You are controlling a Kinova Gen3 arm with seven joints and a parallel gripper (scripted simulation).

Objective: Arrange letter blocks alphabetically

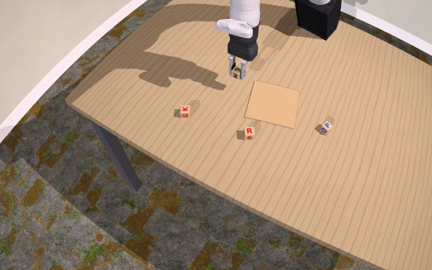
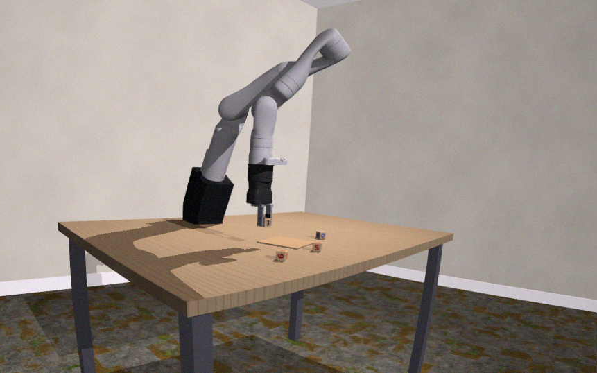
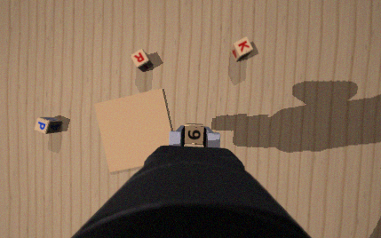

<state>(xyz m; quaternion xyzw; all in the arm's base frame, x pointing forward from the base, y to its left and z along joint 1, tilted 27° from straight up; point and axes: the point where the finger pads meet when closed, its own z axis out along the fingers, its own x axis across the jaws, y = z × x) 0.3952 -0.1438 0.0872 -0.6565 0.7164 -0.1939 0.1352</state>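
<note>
The tan mat lies 1 cm ahead of my hand, 12 cm to the left of it and 8 cm below it. From my hand the other things lie so: block (1 cm below).
</note>
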